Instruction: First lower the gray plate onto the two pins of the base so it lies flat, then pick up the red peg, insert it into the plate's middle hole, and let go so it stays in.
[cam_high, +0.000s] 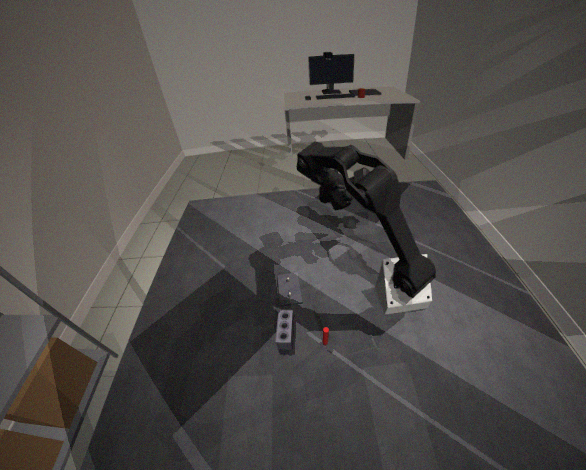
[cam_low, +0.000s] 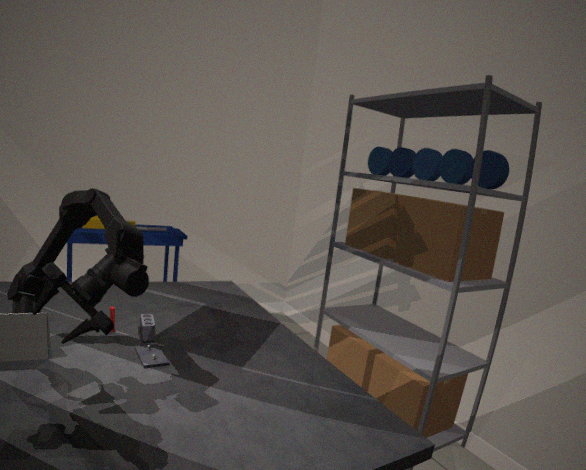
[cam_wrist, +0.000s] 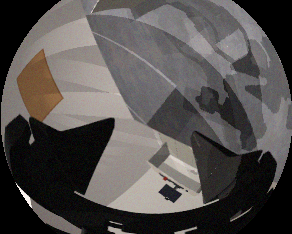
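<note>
Right now the gray plate is 390 mm to the left of my gripper tip, 250 mm ahead of it and 160 mm below it. Round my gripper tip: base: 240 mm to the left, 240 mm ahead, 190 mm below; then red peg: 420 mm to the left, 150 mm below, 140 mm ahead.
</note>
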